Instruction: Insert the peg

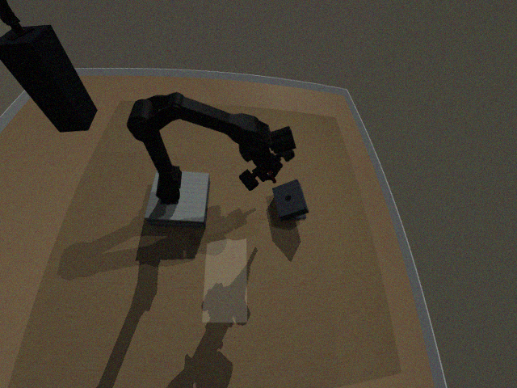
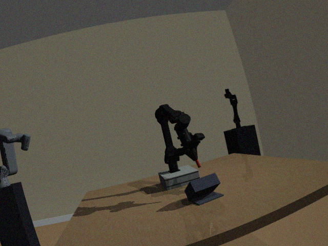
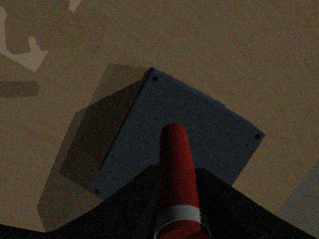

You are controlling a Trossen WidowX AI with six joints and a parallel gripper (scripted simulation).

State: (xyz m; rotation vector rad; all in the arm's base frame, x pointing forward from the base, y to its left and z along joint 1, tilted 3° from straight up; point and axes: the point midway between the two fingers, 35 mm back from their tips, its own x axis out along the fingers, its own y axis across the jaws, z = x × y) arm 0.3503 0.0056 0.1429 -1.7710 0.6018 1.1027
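Right now the sloped panel is 11 cm below my gripper tip, 9 cm ahead of it and 4 cm to the right of it. The rest, counted from my gripper tip: red round peg: 2 cm above, 1 cm behind.
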